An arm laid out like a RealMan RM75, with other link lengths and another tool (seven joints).
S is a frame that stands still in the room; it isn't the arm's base.
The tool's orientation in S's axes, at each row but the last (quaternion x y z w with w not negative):
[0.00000, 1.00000, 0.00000, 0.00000]
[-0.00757, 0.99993, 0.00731, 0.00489]
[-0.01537, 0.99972, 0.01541, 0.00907]
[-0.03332, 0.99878, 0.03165, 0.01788]
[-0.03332, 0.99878, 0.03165, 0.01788]
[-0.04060, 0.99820, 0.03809, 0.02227]
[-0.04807, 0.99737, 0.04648, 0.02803]
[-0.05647, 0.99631, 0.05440, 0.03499]
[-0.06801, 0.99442, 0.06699, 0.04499]
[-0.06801, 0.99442, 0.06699, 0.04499]
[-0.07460, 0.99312, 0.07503, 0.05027]
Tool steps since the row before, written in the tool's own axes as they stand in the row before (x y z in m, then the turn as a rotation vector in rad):
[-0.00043, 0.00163, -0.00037, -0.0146, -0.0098, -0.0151]
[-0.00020, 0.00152, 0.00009, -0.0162, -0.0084, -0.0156]
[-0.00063, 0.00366, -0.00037, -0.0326, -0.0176, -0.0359]
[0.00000, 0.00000, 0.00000, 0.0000, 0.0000, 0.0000]
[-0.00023, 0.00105, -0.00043, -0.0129, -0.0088, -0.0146]
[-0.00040, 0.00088, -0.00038, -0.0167, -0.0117, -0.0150]
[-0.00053, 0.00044, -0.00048, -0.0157, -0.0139, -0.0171]
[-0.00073, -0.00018, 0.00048, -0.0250, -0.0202, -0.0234]
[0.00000, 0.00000, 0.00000, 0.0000, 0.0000, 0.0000]
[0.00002, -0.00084, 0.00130, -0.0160, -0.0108, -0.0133]
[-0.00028, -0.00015, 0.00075, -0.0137, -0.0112, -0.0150]
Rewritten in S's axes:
[0.00043, 0.00163, 0.00037, 0.0146, -0.0098, 0.0151]
[0.00018, 0.00152, -0.00007, 0.0162, -0.0084, 0.0156]
[0.00051, 0.00366, 0.00049, 0.0325, -0.0177, 0.0359]
[0.00000, 0.00000, 0.00000, 0.0000, 0.0000, 0.0000]
[0.00014, 0.00103, 0.00050, 0.0130, -0.0089, 0.0145]
[0.00031, 0.00088, 0.00046, 0.0170, -0.0115, 0.0149]
[0.00046, 0.00044, 0.00055, 0.0161, -0.0139, 0.0167]
[0.00078, -0.00004, -0.00044, 0.0256, -0.0199, 0.0230]
[0.00000, 0.00000, 0.00000, 0.0000, 0.0000, 0.0000]
[0.00020, -0.00065, -0.00139, 0.0162, -0.0104, 0.0133]
[0.00037, 0.00001, -0.00073, 0.0139, -0.0114, 0.0147]

